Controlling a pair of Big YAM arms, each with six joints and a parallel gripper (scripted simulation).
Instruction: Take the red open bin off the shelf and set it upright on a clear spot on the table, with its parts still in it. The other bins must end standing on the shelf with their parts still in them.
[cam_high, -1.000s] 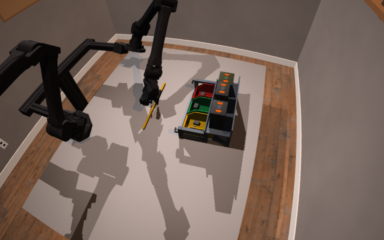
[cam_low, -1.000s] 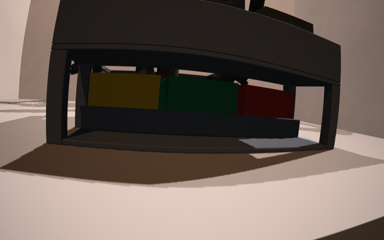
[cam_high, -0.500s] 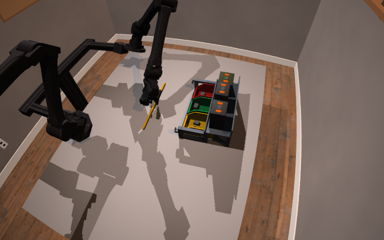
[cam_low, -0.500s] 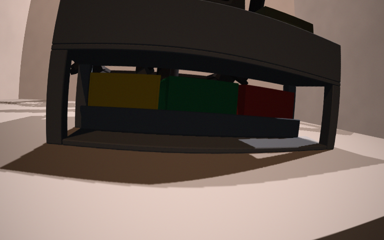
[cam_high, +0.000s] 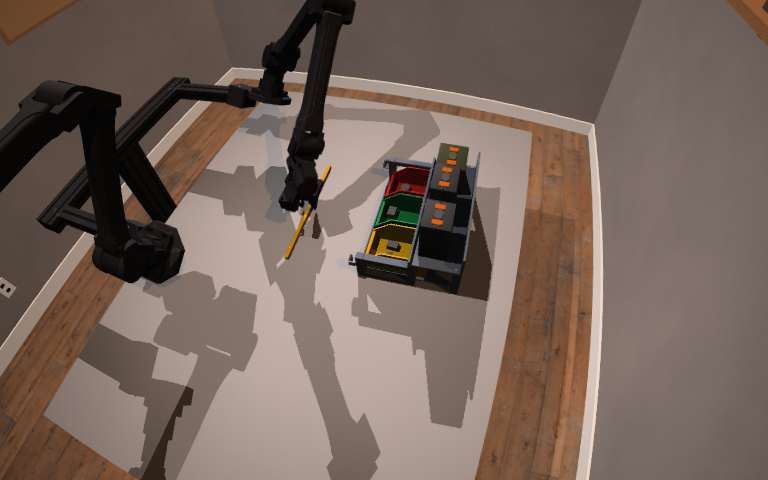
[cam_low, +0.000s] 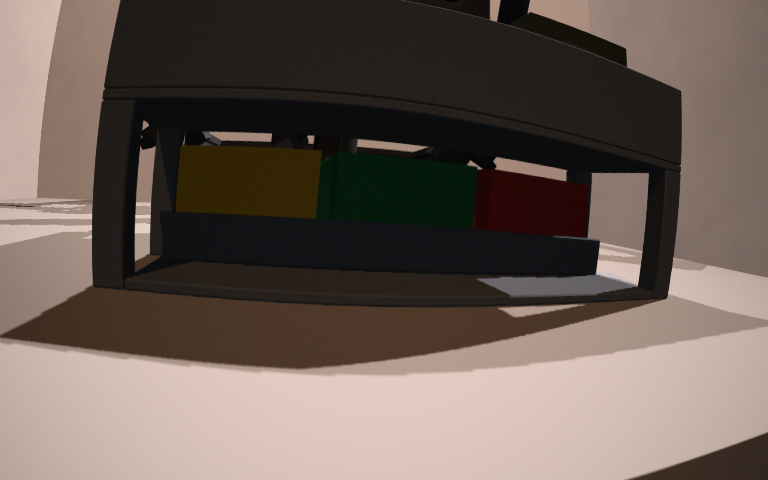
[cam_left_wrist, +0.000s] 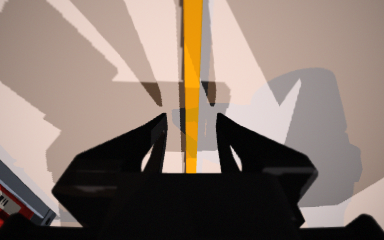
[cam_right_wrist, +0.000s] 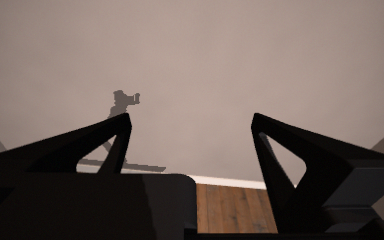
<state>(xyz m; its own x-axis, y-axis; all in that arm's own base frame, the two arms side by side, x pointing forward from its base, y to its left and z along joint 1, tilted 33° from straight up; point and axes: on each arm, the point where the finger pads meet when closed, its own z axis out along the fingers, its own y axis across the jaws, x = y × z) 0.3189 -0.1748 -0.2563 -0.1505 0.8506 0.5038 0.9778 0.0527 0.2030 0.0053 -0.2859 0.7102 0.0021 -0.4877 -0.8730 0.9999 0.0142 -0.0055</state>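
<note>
The red open bin is 31 cm ahead of my left hand, 12 cm to the left of it and 3 cm above it. Round my left hand: grey shelf 34 cm ahead, 5 cm above, 1 cm to the left; then green bin 31 cm ahead, 3 cm above, 1 cm to the left.
</note>
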